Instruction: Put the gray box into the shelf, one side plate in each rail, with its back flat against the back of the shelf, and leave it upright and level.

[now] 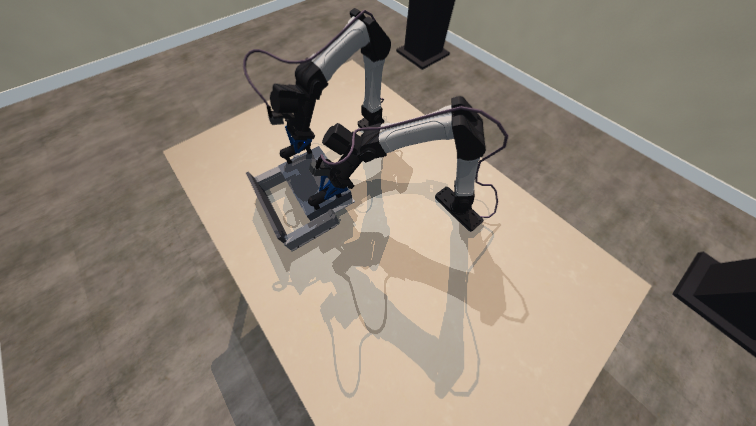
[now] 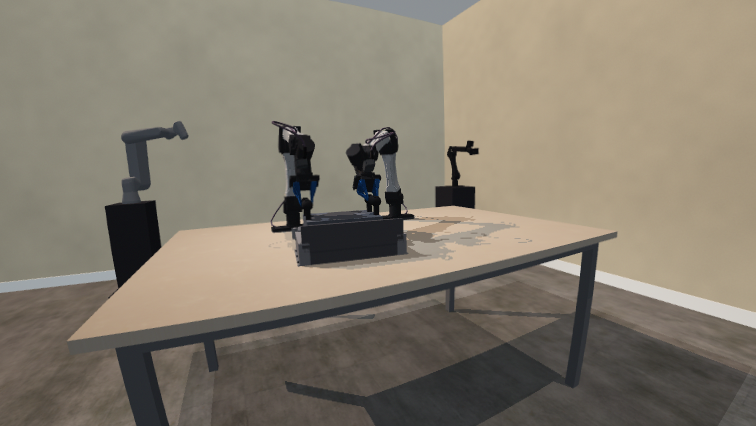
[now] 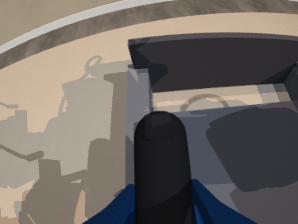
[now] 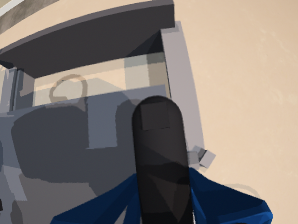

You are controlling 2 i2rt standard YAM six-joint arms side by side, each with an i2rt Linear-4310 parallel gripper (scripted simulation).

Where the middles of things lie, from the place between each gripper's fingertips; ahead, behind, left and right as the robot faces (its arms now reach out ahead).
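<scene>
The gray box (image 1: pixel 305 186) first: my right gripper (image 1: pixel 295 149) is 12 cm to the right of it, 1 cm short of it and 5 cm above it. There's a back plate (image 2: pixel 320 237) as well, and from my right hand that's 21 cm ahead, 10 cm to the left and 8 cm below.
From my left hand, you'd find the gray box 10 mm behind, 120 mm to the right and 60 mm below. The back plate is 180 mm ahead of that same left hand, 140 mm to the right of it and 90 mm below it.
</scene>
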